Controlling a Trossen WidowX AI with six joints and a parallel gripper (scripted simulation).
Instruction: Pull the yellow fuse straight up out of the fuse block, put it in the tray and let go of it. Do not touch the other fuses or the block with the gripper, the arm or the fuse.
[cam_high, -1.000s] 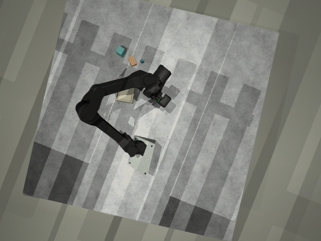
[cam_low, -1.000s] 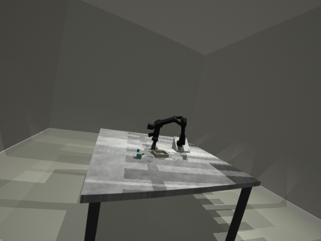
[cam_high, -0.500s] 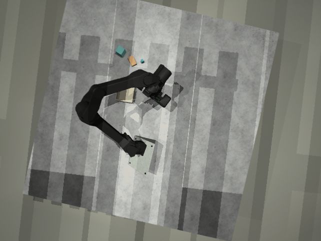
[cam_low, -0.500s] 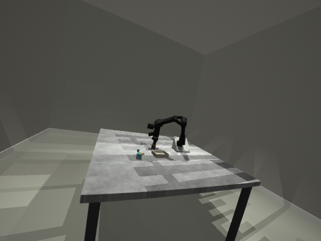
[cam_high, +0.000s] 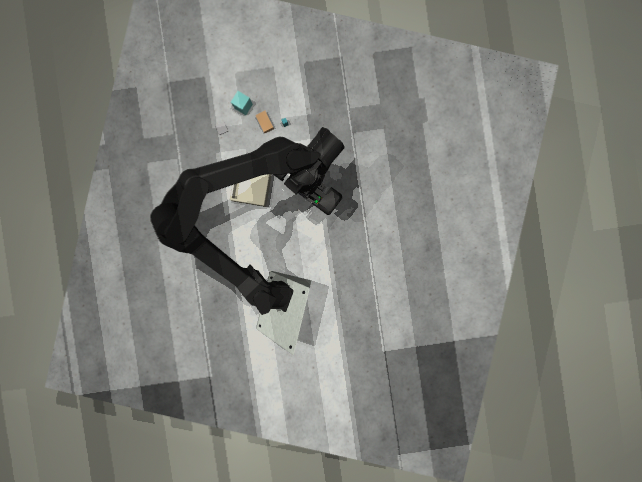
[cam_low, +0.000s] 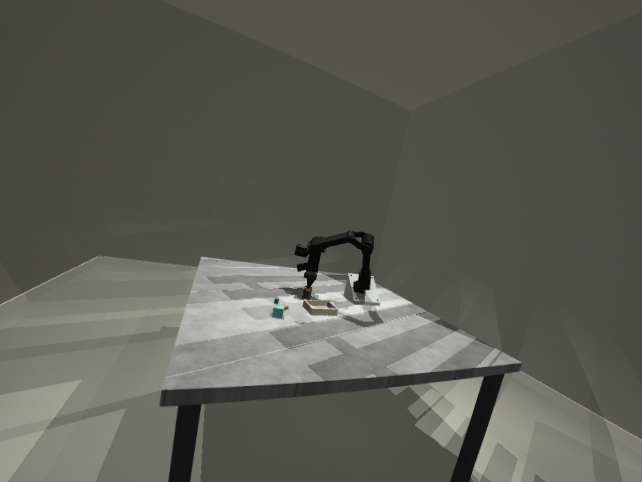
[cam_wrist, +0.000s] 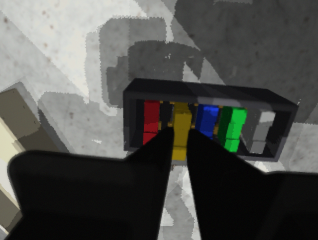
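Now: gripper tip 1 cm short of the red fuse, 2 cm to the right of it and 2 cm above it. From my gripper tip the other things lie so: green fuse 1 cm behind, 3 cm to the right, 2 cm below; then blue fuse 2 cm to the right, 2 cm below; then yellow fuse 1 cm below.
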